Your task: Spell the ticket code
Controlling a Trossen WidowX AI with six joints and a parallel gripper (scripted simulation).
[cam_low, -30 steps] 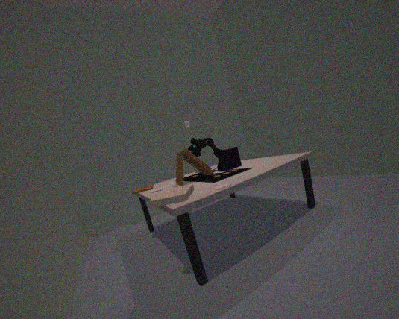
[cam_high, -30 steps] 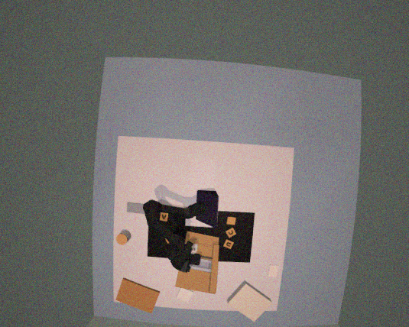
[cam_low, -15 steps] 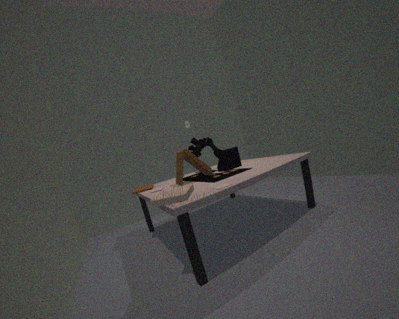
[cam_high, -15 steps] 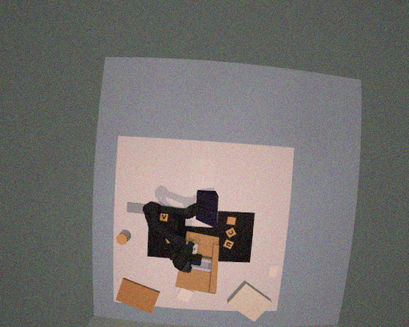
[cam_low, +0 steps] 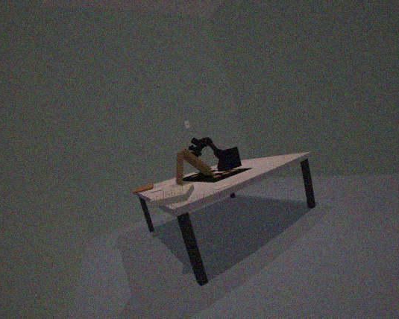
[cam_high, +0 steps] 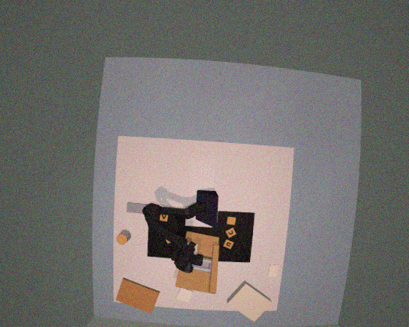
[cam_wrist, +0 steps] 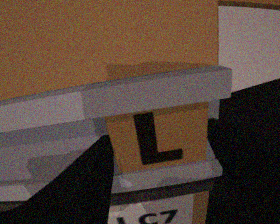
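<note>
Right now the white ticket is 70 mm below my gripper tip, 50 mm behind it and 20 mm to the left of it. The rest, counted from my gripper tip: grey block 410 mm to the right, 240 mm behind, 170 mm below; then black mat 170 mm below, 150 mm behind, 70 mm to the left; then letter tile right at my gripper tip.
</note>
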